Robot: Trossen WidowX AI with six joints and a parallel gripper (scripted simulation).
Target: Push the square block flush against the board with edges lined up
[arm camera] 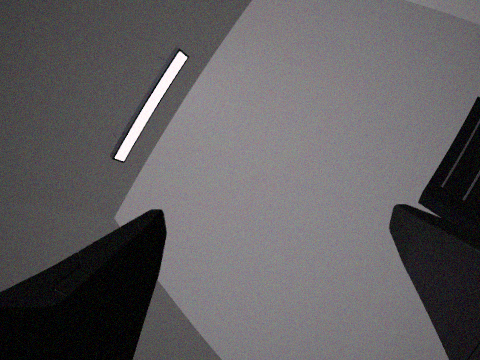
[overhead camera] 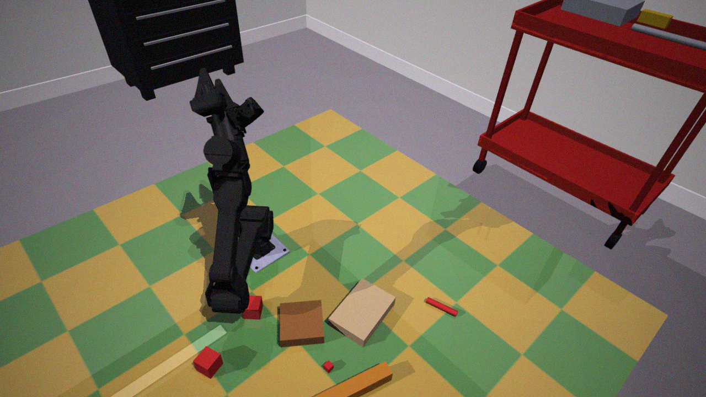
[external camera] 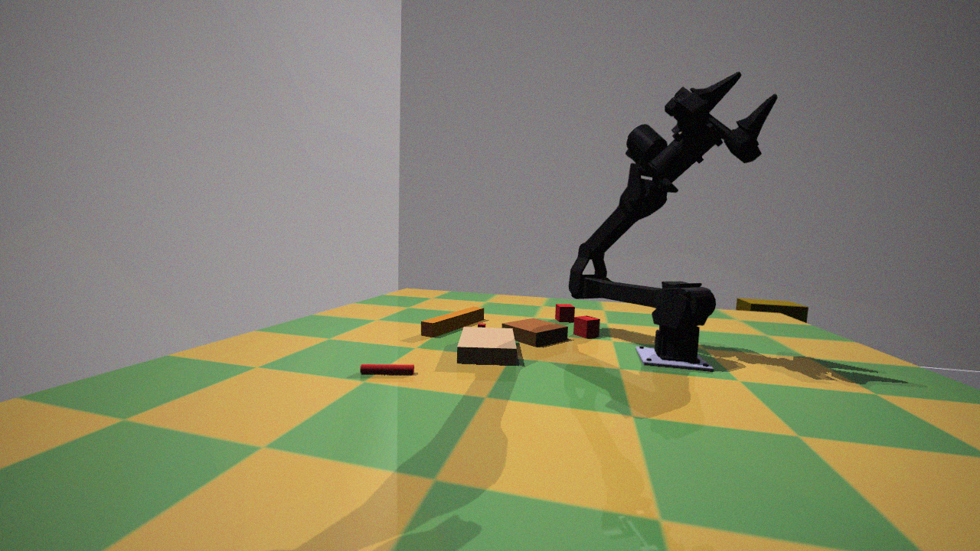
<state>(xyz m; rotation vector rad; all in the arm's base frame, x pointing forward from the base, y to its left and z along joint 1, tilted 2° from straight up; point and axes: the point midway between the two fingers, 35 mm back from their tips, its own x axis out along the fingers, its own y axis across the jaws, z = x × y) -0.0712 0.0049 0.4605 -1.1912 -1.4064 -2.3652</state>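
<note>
My gripper tip is now 560 mm short of the orange bar, 110 mm to the left of it and 470 mm above it. The rest, counted from my gripper tip: brown square block (370 mm ahead, 70 mm to the right, 470 mm below); tan board (440 mm ahead, 60 mm to the left, 470 mm below); red rod (560 mm ahead, 220 mm to the left, 480 mm below).
</note>
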